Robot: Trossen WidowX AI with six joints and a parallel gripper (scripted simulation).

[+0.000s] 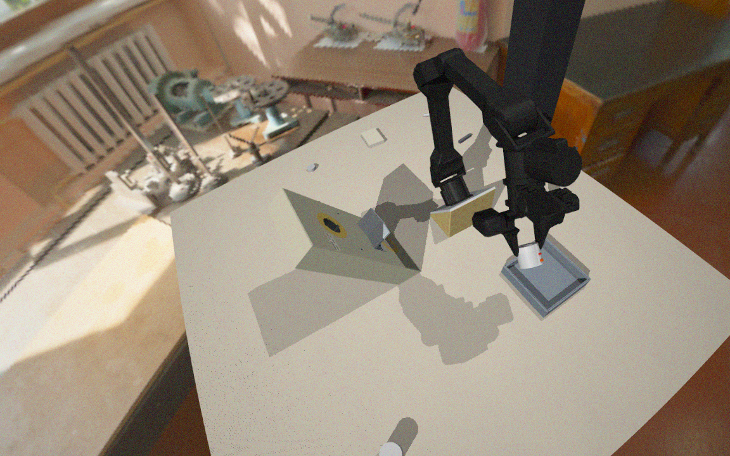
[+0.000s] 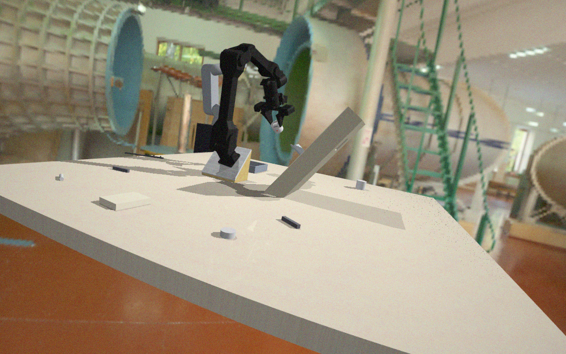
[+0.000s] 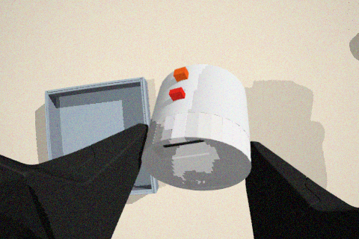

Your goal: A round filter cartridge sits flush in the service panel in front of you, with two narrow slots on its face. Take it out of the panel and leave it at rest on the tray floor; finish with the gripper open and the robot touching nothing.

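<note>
The grey tray lies 12 cm behind my gripper tip, 1 cm to the right of it and 21 cm below it. Also, from my gripper tip: round filter cartridge (right at my gripper tip); grey service panel (29 cm ahead, 24 cm to the right, 7 cm below); flat cream block (5 cm ahead, 77 cm to the right, 22 cm below).
</note>
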